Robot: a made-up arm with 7 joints. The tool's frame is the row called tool.
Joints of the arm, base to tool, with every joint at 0 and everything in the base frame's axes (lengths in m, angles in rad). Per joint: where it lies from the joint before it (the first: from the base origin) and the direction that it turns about. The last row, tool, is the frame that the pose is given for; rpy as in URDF.
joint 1: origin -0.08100 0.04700 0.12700 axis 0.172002 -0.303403 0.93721
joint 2: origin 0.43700 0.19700 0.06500 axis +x
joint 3: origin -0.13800 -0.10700 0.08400 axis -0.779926 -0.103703 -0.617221
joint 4: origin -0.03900 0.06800 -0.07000 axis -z
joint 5: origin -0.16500 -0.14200 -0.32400 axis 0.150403 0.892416 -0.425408
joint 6: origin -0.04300 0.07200 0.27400 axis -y
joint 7: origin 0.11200 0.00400 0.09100 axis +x
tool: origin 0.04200 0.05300 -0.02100 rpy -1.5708 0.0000 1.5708
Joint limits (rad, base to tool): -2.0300..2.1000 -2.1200..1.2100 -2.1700..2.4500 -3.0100..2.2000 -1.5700..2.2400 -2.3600..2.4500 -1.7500..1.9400
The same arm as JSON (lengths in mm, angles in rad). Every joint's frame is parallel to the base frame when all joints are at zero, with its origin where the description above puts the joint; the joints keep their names.
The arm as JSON. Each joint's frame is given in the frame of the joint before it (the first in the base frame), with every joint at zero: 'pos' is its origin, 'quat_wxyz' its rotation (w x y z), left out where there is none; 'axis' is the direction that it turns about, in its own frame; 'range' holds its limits. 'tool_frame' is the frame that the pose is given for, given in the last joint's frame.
{"length_unit": "mm", "angle_unit": "rad", "joints": [{"joint": "joint 1", "pos": [-81.0, 47.0, 127.0], "axis": [0.172002, -0.303403, 0.93721], "range": [-2.03, 2.1]}, {"joint": "joint 2", "pos": [437.0, 197.0, 65.0], "axis": [1.0, 0.0, 0.0], "range": [-2.12, 1.21]}, {"joint": "joint 3", "pos": [-138.0, -107.0, 84.0], "axis": [-0.779926, -0.103703, -0.617221], "range": [-2.17, 2.45]}, {"joint": "joint 4", "pos": [-39.0, 68.0, -70.0], "axis": [0.0, 0.0, -1.0], "range": [-3.01, 2.2]}, {"joint": "joint 5", "pos": [-165.0, -142.0, -324.0], "axis": [0.150403, 0.892416, -0.425408], "range": [-1.57, 2.24]}, {"joint": "joint 6", "pos": [-43.0, 72.0, 274.0], "axis": [0.0, -1.0, 0.0], "range": [-2.36, 2.45]}, {"joint": "joint 7", "pos": [112.0, 4.0, 91.0], "axis": [1.0, 0.0, 0.0], "range": [-1.75, 1.94]}], "tool_frame": {"pos": [42.0, 53.0, -21.0], "quat_wxyz": [0.499998, -0.5, -0.500002, 0.5]}}
